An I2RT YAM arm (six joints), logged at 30 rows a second.
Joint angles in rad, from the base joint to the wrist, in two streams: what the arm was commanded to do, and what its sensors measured. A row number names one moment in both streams.
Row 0, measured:
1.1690 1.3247 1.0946 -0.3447 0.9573 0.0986
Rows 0 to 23, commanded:
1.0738 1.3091 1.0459 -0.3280 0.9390 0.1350
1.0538 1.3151 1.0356 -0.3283 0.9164 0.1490
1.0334 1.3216 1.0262 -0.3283 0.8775 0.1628
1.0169 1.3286 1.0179 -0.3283 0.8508 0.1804
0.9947 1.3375 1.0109 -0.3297 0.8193 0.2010
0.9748 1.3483 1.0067 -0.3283 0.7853 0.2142
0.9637 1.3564 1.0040 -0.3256 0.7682 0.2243
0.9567 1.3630 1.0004 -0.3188 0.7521 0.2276
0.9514 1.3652 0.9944 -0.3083 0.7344 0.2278
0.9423 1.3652 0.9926 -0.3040 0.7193 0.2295
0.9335 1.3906 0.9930 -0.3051 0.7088 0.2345
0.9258 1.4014 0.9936 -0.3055 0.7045 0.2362
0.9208 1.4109 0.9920 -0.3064 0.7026 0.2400
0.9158 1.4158 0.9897 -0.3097 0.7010 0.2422
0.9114 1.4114 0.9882 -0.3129 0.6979 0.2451
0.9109 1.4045 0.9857 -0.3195 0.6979 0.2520
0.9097 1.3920 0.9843 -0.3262 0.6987 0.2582
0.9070 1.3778 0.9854 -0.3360 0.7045 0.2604
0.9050 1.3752 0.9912 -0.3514 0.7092 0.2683
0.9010 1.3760 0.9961 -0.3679 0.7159 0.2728
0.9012 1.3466 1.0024 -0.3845 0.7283 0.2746
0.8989 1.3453 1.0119 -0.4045 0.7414 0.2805
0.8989 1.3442 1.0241 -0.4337 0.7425 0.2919
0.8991 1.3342 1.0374 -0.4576 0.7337 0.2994
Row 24, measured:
0.9432 1.3537 1.0256 -0.2710 0.6079 0.2520
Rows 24 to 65, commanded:
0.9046 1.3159 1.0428 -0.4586 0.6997 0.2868
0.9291 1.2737 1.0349 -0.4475 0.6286 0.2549
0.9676 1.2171 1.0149 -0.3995 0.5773 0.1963
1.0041 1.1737 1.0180 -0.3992 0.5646 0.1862
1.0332 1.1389 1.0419 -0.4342 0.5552 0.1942
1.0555 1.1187 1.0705 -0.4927 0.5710 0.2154
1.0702 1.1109 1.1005 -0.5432 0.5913 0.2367
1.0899 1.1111 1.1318 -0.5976 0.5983 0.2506
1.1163 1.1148 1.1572 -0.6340 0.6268 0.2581
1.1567 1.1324 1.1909 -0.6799 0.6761 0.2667
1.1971 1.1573 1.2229 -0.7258 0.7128 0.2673
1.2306 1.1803 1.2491 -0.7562 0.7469 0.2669
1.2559 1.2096 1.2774 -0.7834 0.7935 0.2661
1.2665 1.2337 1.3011 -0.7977 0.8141 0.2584
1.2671 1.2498 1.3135 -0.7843 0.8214 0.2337
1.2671 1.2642 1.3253 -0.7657 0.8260 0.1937
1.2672 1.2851 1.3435 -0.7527 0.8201 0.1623
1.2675 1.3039 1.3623 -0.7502 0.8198 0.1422
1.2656 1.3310 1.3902 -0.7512 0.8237 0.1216
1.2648 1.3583 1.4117 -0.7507 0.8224 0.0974
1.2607 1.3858 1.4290 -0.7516 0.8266 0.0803
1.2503 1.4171 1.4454 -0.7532 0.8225 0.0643
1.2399 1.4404 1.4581 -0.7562 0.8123 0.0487
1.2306 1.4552 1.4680 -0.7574 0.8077 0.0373
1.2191 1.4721 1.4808 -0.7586 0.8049 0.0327
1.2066 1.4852 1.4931 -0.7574 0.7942 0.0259
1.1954 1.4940 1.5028 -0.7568 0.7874 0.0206
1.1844 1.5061 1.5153 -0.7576 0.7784 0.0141
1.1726 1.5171 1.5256 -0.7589 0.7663 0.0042
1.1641 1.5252 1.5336 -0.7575 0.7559 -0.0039
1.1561 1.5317 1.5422 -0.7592 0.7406 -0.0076
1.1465 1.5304 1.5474 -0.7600 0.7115 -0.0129
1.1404 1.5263 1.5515 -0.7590 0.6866 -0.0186
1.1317 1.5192 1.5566 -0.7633 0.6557 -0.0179
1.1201 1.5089 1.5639 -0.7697 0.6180 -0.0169
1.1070 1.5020 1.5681 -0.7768 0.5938 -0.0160
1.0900 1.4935 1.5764 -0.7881 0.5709 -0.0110
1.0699 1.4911 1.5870 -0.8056 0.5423 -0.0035
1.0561 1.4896 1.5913 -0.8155 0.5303 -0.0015
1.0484 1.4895 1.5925 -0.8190 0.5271 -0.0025
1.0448 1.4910 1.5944 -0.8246 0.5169 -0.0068
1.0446 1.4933 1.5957 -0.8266 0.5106 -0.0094
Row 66, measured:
1.0599 1.5162 1.5684 -0.7963 0.5682 -0.0002
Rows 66 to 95, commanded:
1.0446 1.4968 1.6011 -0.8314 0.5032 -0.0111
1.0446 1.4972 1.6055 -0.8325 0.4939 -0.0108
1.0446 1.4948 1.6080 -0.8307 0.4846 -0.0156
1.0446 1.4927 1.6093 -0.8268 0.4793 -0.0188
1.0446 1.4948 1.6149 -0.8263 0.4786 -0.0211
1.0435 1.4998 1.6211 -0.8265 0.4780 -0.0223
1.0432 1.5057 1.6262 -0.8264 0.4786 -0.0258
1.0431 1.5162 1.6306 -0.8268 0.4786 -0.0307
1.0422 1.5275 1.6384 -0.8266 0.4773 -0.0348
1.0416 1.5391 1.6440 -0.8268 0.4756 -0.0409
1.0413 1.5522 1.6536 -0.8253 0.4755 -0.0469
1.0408 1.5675 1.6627 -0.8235 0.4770 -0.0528
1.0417 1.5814 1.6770 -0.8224 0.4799 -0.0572
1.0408 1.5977 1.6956 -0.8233 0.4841 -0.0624
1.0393 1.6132 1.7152 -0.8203 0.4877 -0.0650
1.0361 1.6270 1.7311 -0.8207 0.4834 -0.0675
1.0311 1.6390 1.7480 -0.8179 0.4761 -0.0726
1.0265 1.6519 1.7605 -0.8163 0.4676 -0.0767
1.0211 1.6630 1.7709 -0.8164 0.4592 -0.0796
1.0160 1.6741 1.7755 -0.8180 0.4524 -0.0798
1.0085 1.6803 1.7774 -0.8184 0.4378 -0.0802
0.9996 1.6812 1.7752 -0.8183 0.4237 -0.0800
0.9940 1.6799 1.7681 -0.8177 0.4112 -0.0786
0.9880 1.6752 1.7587 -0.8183 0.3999 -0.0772
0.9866 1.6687 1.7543 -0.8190 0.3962 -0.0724
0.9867 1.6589 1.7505 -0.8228 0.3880 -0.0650
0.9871 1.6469 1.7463 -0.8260 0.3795 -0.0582
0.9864 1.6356 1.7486 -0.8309 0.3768 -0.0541
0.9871 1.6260 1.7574 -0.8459 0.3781 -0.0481
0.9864 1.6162 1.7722 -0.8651 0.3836 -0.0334
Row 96, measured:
0.9882 1.6711 1.7485 -0.8284 0.4011 -0.0566
